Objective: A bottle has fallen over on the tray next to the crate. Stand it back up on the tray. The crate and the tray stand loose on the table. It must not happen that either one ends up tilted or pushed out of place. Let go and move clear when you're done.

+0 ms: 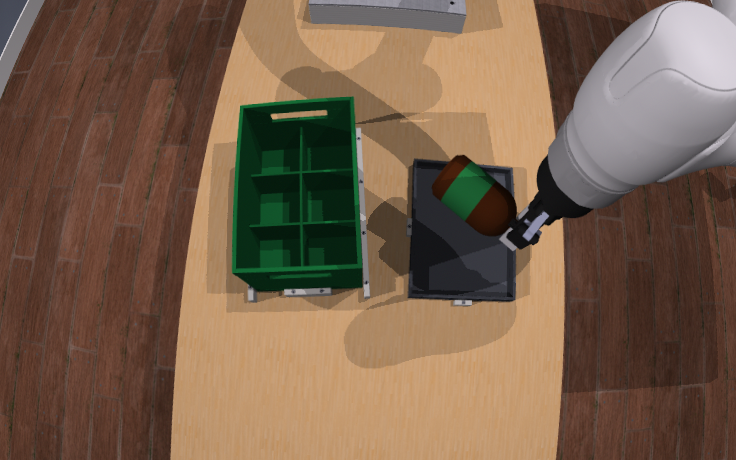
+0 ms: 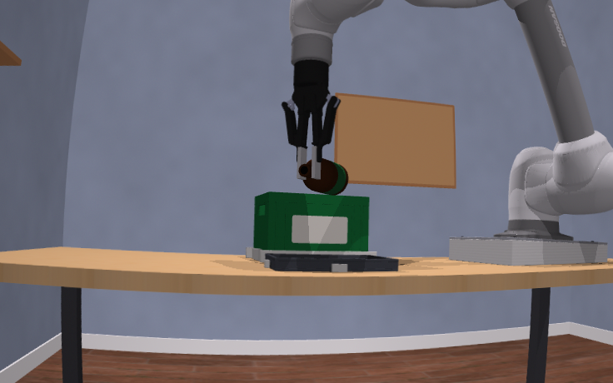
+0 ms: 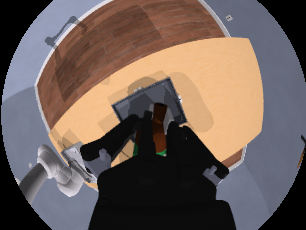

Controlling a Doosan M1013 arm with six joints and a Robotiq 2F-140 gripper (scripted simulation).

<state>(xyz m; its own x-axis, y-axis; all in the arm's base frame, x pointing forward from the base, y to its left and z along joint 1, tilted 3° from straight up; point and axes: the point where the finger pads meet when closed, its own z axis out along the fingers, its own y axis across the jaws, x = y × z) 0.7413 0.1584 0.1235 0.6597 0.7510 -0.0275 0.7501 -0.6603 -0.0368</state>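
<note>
Now: hand 40 mm to the left of the brown bottle, 40 mm past it and 20 mm above it. Also, from my hand: dark tray: 210 mm below, 60 mm behind, 40 mm to the right; then green crate: 320 mm to the right, 130 mm below, 90 mm behind.
</note>
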